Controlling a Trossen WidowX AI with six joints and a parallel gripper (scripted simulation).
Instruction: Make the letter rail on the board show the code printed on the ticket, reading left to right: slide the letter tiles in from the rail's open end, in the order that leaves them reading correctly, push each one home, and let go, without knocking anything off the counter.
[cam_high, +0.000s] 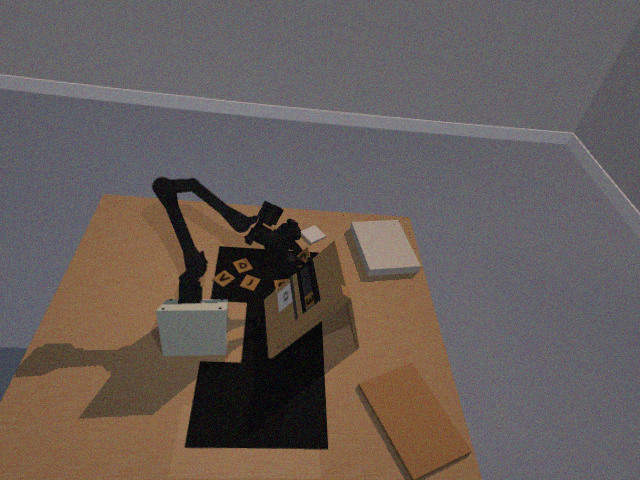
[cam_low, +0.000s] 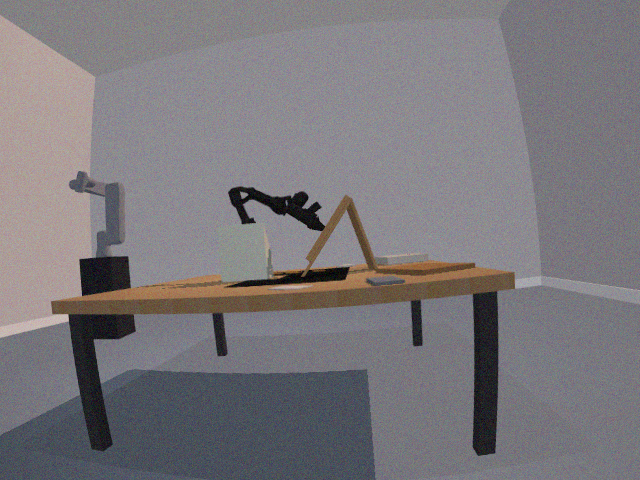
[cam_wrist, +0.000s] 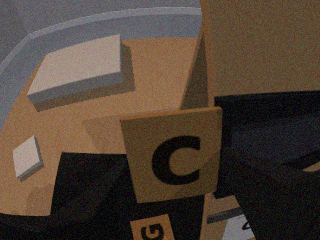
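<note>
My gripper tip is 90 mm to the left of the white ticket, 90 mm above it and 60 mm past it. Also, from my gripper tip: letter tile: 180 mm below, 50 mm behind, 30 mm to the left; then black mat: 180 mm below, 170 mm behind, 150 mm to the right; then small white pad: 300 mm to the left, 180 mm below, 100 mm ahead.
</note>
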